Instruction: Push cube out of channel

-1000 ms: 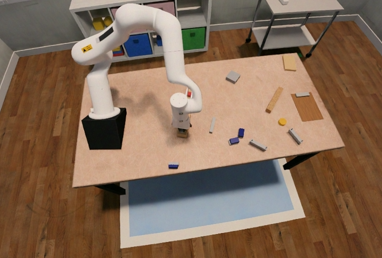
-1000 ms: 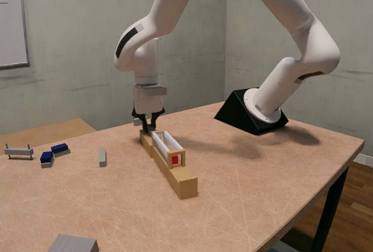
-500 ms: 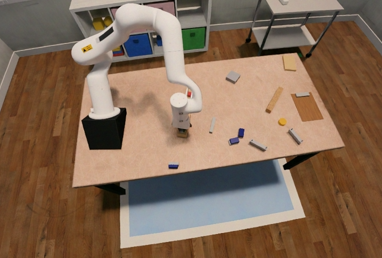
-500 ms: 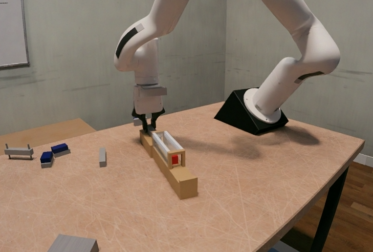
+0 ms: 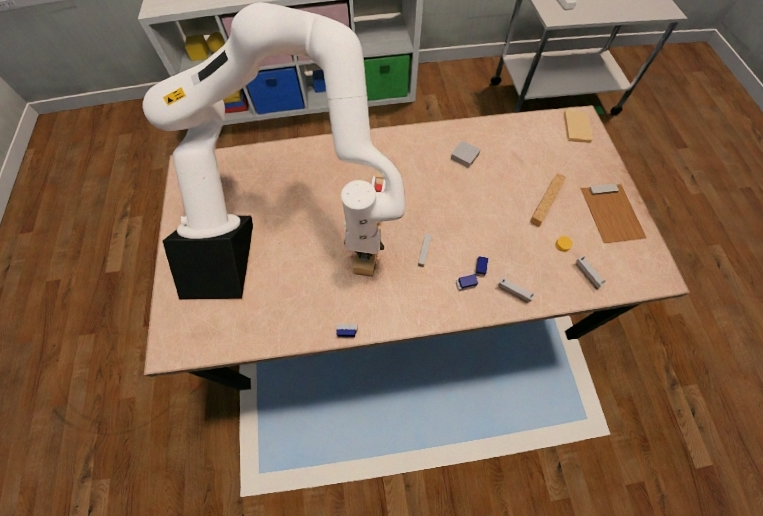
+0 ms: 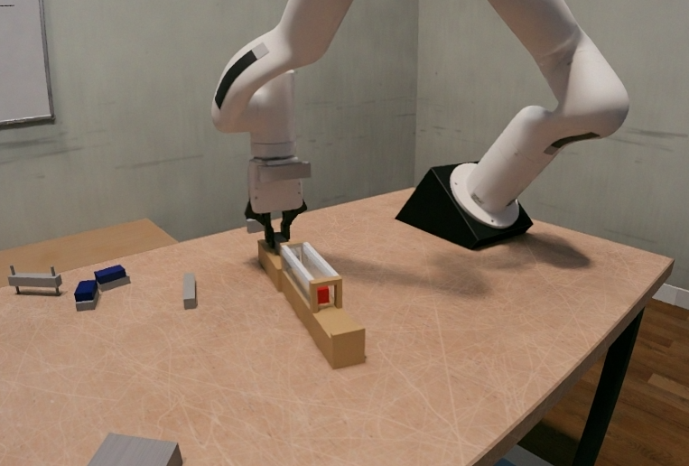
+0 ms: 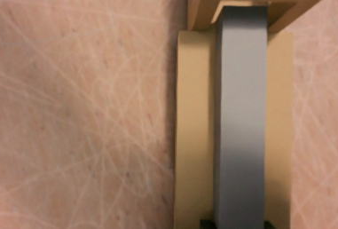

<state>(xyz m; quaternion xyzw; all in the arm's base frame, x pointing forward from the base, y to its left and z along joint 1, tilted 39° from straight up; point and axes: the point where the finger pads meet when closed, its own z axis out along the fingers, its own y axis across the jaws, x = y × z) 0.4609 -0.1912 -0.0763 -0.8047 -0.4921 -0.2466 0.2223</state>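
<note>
My hand is 200 mm short of the pale grey bar, 10 mm to the left of it and 60 mm above it. The rest, counted from my hand: wooden channel: 80 mm ahead, 180 mm to the left, 10 mm below; blue block: 110 mm behind, 220 mm to the right, 50 mm below; red cube: 100 mm ahead, 230 mm to the left, 10 mm below.
</note>
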